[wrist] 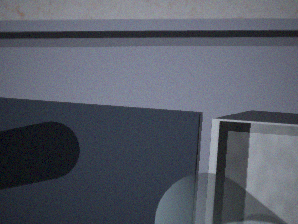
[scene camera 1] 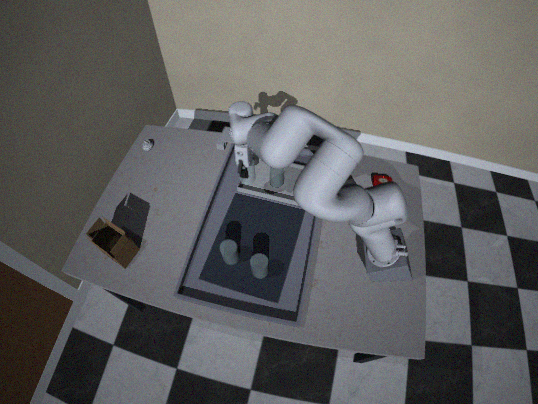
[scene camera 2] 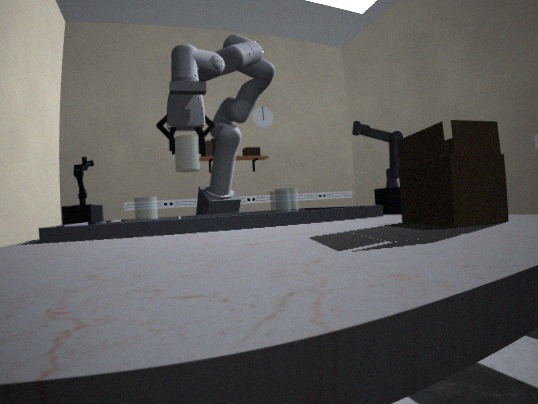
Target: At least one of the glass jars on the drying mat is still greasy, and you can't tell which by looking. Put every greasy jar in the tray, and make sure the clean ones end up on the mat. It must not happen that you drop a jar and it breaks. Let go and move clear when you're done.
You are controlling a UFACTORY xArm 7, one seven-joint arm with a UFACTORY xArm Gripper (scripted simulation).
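Through scene camera 1 I see a light tray (scene camera 1: 261, 187), along with a dark drying mat (scene camera 1: 257, 226) and a cardboard box (scene camera 1: 124, 251). My gripper (scene camera 2: 186, 153) is visible too, and the box (scene camera 2: 468, 187) shows there as well. As for the wrist view, it gives me the mat (wrist: 67, 156), while the box is out of frame in the wrist view.
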